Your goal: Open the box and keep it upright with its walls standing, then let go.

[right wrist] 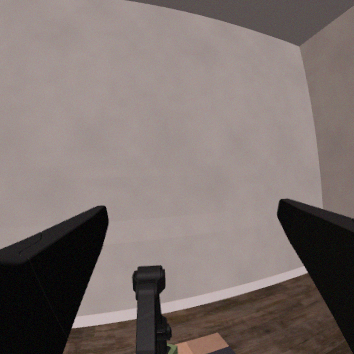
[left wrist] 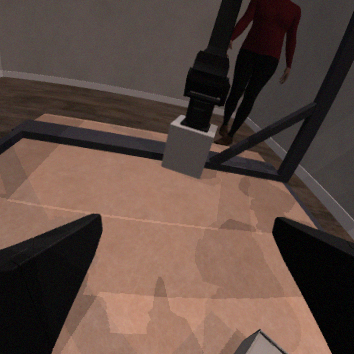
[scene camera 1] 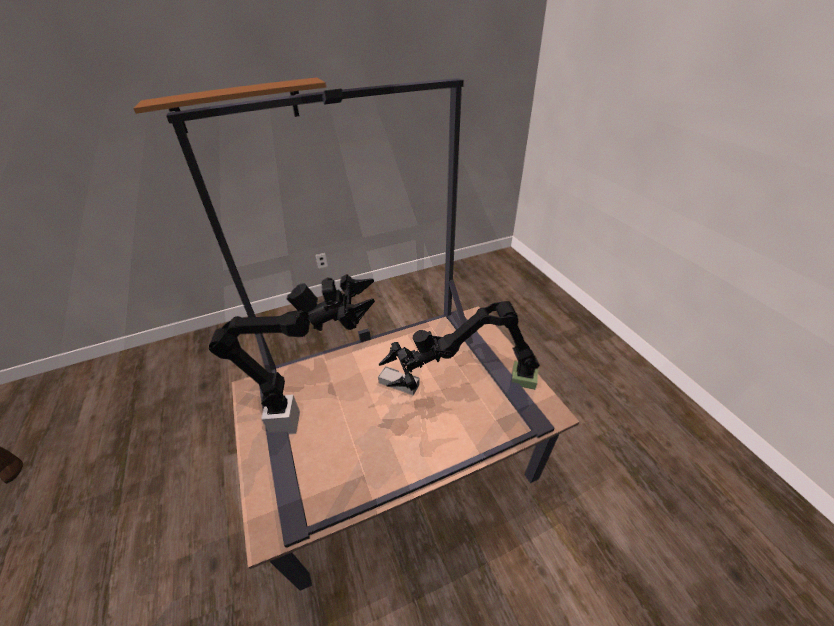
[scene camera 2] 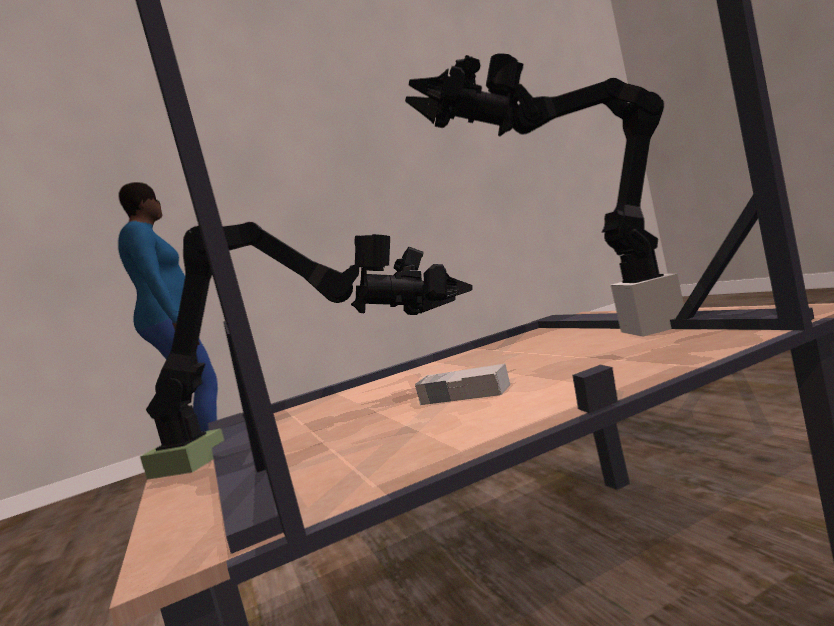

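Pixels of known places: left gripper, fingertip midpoint: (left wrist: 189,224) (scene camera 1: 382,375) (scene camera 2: 463,293); right gripper, fingertip midpoint: (right wrist: 193,210) (scene camera 1: 373,289) (scene camera 2: 407,91); left arm's base, origin of the base link: (right wrist: 158,351) (scene camera 1: 525,371) (scene camera 2: 181,441); right arm's base, origin of the base link: (left wrist: 195,124) (scene camera 1: 277,406) (scene camera 2: 642,279).
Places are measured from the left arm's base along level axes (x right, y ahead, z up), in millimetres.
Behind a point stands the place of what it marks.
Observation:
The box is a small, low, grey oblong on the table. It shows in scene camera 1 (scene camera 1: 388,375) {x -158, y 546, z -4 mm}, partly behind the left gripper, and in scene camera 2 (scene camera 2: 474,384) {x -121, y 533, z -18 mm}, where no raised walls show; its flap state is unclear. One light corner of the box (left wrist: 261,346) {x -168, y 569, z -3 mm} shows at the bottom of the left wrist view. My left gripper (scene camera 1: 384,374) {x -269, y 520, z 135 mm} (scene camera 2: 469,288) {x -269, y 520, z 135 mm} (left wrist: 189,224) {x -269, y 520, z 135 mm} is open and empty, above the box and apart from it. My right gripper (scene camera 1: 372,291) {x -305, y 497, z 557 mm} (scene camera 2: 407,90) {x -305, y 497, z 557 mm} (right wrist: 193,210) {x -305, y 497, z 557 mm} is open and empty, much higher, toward the back in scene camera 1.
The wooden table (scene camera 1: 336,464) {x -558, y 606, z -44 mm} (scene camera 2: 417,431) {x 17, y 458, z -44 mm} has a dark frame (scene camera 1: 452,202) {x 292, y 391, z 568 mm} (scene camera 2: 252,377) {x 327, y 409, z 136 mm} with tall posts. The right arm stands on a white block (scene camera 1: 280,419) {x -497, y 837, z 53 mm} (scene camera 2: 646,306) {x -401, y 860, z 15 mm} (left wrist: 189,150) {x -432, y 825, z 20 mm}, the left arm on a green block (scene camera 1: 524,377) {x -35, y 3, z 2 mm} (scene camera 2: 180,456) {x 50, y 35, z -12 mm}. A person (scene camera 2: 144,256) stands beyond the table.

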